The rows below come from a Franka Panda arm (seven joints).
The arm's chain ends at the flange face. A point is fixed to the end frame.
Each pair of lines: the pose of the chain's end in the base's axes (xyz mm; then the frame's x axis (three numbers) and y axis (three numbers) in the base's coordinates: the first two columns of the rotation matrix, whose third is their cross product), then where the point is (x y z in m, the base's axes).
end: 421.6 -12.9 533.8 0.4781 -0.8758 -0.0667 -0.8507 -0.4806 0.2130
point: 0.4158 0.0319 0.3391
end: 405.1 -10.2 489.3 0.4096 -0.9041 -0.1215 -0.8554 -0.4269 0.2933
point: 0.3829 0.0377 0.2966
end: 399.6 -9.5 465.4 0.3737 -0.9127 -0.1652 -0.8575 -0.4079 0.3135
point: 0.3717 0.0453 0.2753
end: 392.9 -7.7 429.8 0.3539 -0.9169 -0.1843 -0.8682 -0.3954 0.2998
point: 0.3673 0.0520 0.2409
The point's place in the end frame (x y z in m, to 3 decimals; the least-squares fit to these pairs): -0.029 -0.058 0.189
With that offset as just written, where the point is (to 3 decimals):
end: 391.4 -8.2 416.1 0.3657 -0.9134 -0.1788 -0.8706 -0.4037 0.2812
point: 0.369 0.052 0.227
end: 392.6 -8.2 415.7 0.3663 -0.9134 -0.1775 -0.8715 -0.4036 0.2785
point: 0.371 0.052 0.226
